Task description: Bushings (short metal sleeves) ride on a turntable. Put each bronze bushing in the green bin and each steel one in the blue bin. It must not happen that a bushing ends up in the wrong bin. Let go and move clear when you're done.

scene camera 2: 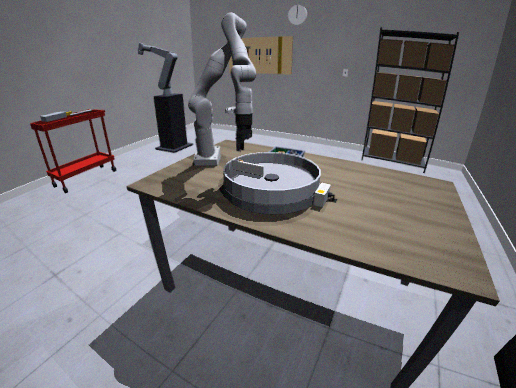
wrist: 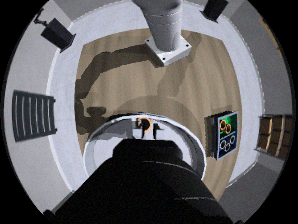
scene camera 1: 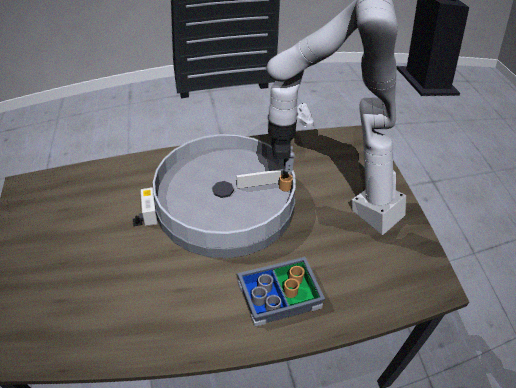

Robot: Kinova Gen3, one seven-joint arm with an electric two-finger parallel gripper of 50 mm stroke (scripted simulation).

Labels:
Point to a two-part bin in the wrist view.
217,135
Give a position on a grey turntable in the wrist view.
106,142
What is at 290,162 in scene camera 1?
My gripper.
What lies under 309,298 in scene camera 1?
A two-part bin.

